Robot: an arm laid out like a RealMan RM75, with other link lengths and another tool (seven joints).
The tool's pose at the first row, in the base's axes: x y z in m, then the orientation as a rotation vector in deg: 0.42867, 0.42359, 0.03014, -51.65, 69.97, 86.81
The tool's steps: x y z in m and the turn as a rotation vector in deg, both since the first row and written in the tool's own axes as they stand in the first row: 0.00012, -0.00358, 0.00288, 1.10, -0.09, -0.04; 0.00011, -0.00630, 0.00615, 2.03, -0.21, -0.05; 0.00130, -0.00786, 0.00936, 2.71, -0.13, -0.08; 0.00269, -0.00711, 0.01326, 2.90, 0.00, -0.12; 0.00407, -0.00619, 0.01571, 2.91, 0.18, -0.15; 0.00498, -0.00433, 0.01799, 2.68, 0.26, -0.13
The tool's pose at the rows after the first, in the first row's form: 0.43214, 0.42657, 0.02972, -50.87, 70.60, 85.99; 0.43483, 0.42987, 0.02975, -50.16, 71.11, 85.33; 0.43607, 0.43333, 0.02895, -49.79, 71.59, 84.78; 0.43505, 0.43741, 0.02873, -49.80, 71.78, 84.57; 0.43384, 0.44006, 0.02824, -49.96, 71.90, 84.49; 0.43185, 0.44241, 0.02840, -50.17, 71.82, 84.65
